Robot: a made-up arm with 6 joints. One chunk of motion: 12 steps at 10 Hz.
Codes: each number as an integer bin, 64 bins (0 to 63) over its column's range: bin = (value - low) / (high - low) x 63, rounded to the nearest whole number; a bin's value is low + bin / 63 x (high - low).
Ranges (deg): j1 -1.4..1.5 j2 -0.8..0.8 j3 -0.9..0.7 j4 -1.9..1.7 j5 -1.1..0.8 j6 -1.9..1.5
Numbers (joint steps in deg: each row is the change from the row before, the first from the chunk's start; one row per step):
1: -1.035 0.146 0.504 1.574 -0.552 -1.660
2: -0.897 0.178 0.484 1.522 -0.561 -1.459
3: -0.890 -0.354 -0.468 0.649 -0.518 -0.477
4: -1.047 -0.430 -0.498 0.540 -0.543 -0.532
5: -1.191 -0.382 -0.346 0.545 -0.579 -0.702
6: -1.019 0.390 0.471 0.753 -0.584 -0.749
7: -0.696 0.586 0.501 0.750 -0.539 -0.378
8: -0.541 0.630 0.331 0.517 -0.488 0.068
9: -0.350 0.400 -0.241 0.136 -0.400 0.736
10: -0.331 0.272 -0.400 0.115 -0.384 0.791
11: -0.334 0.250 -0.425 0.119 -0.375 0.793
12: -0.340 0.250 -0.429 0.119 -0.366 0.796
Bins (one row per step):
1: 8 37 55 61 18 4
2: 11 39 54 60 18 8
3: 11 18 17 45 19 26
4: 8 15 16 43 18 25
5: 5 16 22 43 17 22
6: 8 47 54 46 17 21
7: 15 55 55 46 19 28
8: 19 56 48 42 20 36
9: 23 47 26 36 23 49
10: 23 42 20 35 24 50
11: 23 41 19 35 24 50
12: 23 41 19 35 24 50

